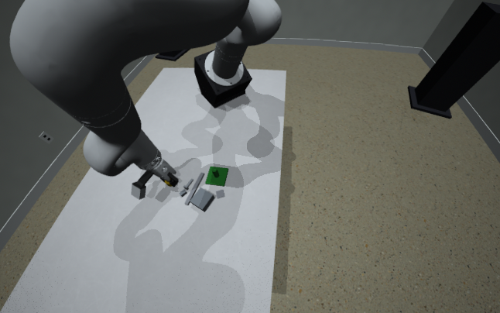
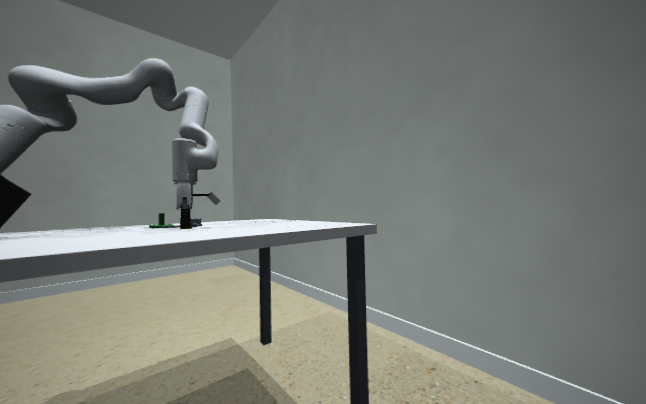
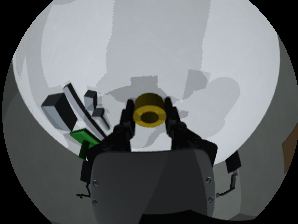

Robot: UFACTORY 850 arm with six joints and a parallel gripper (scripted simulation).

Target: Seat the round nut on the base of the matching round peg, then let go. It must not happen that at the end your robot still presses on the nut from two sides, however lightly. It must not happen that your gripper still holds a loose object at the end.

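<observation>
The long grey bar is 2 cm behind my hand, 11 cm to the left of it and 2 cm below it. The rest, counted from my hand: grey slab 1 cm ahead, 17 cm to the left, 1 cm below.
</observation>
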